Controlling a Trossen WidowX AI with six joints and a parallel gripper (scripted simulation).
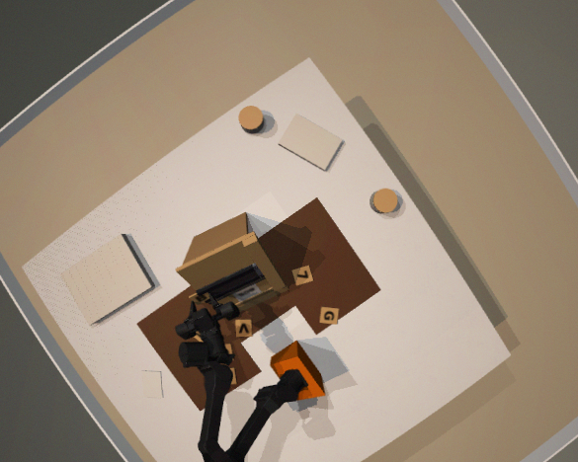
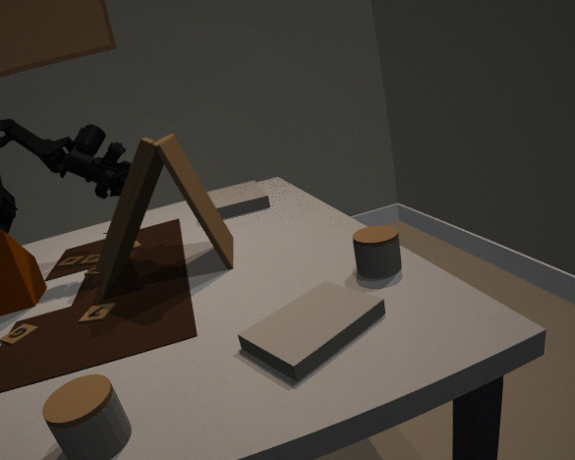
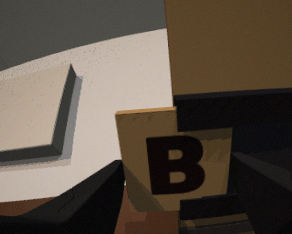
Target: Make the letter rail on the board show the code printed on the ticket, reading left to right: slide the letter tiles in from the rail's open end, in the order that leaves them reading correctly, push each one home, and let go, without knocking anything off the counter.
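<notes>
Now: gripper tip 70 mm past the white ticket, 110 mm to the left of it and 80 mm above it. The rest, counted from my gripper tip: brown mat 170 mm behind, 100 mm to the right, 170 mm below; pale card 180 mm behind, 380 mm to the left, 160 mm below; flat slab 240 mm ahead, 550 mm to the right, 150 mm below.
</notes>
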